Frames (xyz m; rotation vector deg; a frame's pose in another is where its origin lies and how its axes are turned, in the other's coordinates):
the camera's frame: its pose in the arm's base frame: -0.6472 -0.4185 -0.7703 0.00 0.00 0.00
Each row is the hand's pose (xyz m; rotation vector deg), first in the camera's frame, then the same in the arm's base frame.
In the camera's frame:
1: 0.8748 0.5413 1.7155 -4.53 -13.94 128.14
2: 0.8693 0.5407 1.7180 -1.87 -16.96 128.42
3: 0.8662 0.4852 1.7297 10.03 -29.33 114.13
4: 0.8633 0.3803 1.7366 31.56 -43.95 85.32
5: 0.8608 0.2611 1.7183 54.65 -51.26 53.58
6: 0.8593 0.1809 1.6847 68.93 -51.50 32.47
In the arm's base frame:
1: 0.2276 0.1228 0.9452 -4.53 -13.94 128.14
2: 0.2221 0.1222 0.9477 -1.87 -16.96 128.42
3: 0.2190 0.0667 0.9594 10.03 -29.33 114.13
4: 0.2161 -0.0382 0.9663 31.56 -43.95 85.32
5: 0.2136 -0.1574 0.9480 54.65 -51.26 53.58
6: 0.2121 -0.2376 0.9144 68.93 -51.50 32.47

